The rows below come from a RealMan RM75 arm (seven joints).
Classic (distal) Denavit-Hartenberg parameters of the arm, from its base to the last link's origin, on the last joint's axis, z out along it. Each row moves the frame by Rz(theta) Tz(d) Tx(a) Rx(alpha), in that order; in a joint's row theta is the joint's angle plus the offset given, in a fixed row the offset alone. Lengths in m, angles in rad.
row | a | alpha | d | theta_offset
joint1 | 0 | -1.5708 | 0.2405 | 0
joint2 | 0 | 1.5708 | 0 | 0
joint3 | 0 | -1.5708 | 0.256 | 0
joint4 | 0 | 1.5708 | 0 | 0
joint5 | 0 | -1.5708 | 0.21 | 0
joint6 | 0 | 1.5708 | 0 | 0
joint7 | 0 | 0 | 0.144 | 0
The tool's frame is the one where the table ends.
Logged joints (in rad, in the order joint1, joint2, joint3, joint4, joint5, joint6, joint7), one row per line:
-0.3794, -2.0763, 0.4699, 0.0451, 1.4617, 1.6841, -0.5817
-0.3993, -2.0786, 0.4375, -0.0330, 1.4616, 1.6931, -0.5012
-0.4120, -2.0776, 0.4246, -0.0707, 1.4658, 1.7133, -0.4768
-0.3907, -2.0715, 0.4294, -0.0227, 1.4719, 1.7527, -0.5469
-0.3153, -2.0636, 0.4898, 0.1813, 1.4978, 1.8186, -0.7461
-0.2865, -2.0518, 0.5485, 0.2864, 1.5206, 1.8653, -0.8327
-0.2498, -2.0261, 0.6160, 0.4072, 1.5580, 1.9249, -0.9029
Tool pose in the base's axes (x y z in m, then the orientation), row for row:
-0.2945, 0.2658, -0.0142, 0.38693, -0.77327, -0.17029, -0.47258
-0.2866, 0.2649, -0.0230, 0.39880, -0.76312, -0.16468, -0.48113
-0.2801, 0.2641, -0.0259, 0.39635, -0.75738, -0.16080, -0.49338
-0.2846, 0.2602, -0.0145, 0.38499, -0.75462, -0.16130, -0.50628
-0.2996, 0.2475, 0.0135, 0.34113, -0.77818, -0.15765, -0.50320
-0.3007, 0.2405, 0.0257, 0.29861, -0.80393, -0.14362, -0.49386
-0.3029, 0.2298, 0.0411, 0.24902, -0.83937, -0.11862, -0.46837
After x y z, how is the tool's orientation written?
As a quaternion, w x y z.
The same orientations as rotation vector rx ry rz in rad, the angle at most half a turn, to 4 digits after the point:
-1.9682, -0.4334, -1.2028
-1.9316, -0.4168, -1.2178
-1.9192, -0.4075, -1.2503
-1.9224, -0.4109, -1.2898
-2.0244, -0.4101, -1.3090
-2.1355, -0.3815, -1.3118
-2.2865, -0.3231, -1.2759

